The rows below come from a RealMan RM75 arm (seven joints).
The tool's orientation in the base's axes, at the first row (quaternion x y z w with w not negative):
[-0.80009, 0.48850, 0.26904, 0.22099]
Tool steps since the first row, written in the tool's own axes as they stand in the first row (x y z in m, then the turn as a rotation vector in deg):
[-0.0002, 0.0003, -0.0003, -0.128, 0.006, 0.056]
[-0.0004, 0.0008, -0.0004, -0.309, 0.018, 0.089]
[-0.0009, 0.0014, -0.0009, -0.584, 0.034, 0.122]
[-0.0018, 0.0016, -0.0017, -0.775, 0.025, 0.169]
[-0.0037, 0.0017, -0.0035, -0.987, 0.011, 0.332]
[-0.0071, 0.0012, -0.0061, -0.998, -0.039, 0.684]
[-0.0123, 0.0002, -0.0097, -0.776, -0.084, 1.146]
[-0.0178, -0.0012, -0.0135, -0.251, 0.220, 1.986]
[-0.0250, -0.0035, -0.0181, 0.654, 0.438, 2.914]
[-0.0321, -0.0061, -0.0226, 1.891, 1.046, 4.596]
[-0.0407, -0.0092, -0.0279, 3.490, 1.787, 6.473]
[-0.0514, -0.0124, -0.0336, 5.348, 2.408, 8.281]
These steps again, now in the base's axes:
[-0.0003, -0.0002, 0.0003, -0.066, 0.117, 0.040]
[-0.0008, -0.0003, 0.0005, -0.152, 0.252, 0.131]
[-0.0014, -0.0006, 0.0011, -0.278, 0.448, 0.282]
[-0.0018, -0.0005, 0.0023, -0.352, 0.607, 0.371]
[-0.0022, -0.0004, 0.0049, -0.454, 0.854, 0.386]
[-0.0025, 0.0004, 0.0091, -0.489, 1.100, 0.130]
[-0.0027, 0.0021, 0.0153, -0.464, 1.257, -0.359]
[-0.0027, 0.0040, 0.0218, -0.719, 1.297, -1.362]
[-0.0024, 0.0069, 0.0302, -0.773, 1.177, -2.670]
[-0.0018, 0.0099, 0.0384, -1.214, 1.135, -4.799]
[-0.0011, 0.0137, 0.0483, -1.679, 0.918, -7.322]
[-0.0010, 0.0186, 0.0598, -1.924, 0.537, -9.949]

